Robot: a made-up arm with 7 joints. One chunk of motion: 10 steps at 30 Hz.
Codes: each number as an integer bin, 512 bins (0 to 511) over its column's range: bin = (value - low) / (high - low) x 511, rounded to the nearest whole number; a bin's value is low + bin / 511 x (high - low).
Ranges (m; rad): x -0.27..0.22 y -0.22..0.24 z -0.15..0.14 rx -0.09..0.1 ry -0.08..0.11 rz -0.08..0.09
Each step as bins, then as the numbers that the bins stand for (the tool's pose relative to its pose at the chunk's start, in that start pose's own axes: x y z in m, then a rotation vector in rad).
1 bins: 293 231 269 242 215 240
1 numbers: 0.0110 -0.0121 0.0027 0.0000 -0.0001 -0.0002
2 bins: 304 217 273 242 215 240
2 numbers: 0.0215 -0.0247 0.0049 0.0000 -0.0001 -0.0002
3 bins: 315 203 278 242 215 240
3 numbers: 0.0321 -0.0373 0.0078 0.0000 -0.0001 -0.0002
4 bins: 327 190 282 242 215 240
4 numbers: 0.0436 -0.0490 0.0100 0.0000 -0.0001 -0.0002
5 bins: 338 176 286 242 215 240
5 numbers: 0.0541 -0.0616 0.0123 0.0000 -0.0001 -0.0002
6 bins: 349 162 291 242 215 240
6 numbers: 0.0647 -0.0742 0.0151 0.0000 -0.0001 -0.0002
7 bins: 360 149 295 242 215 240
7 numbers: 0.0752 -0.0859 0.0174 0.0000 -0.0001 -0.0002
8 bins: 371 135 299 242 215 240
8 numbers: 0.0858 -0.0985 0.0197 0.0000 -0.0001 -0.0002
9 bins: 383 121 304 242 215 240
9 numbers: 0.0973 -0.1111 0.0225 0.0000 -0.0001 -0.0002
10 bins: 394 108 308 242 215 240
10 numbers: 0.1078 -0.1228 0.0248 0.0000 -0.0001 -0.0002
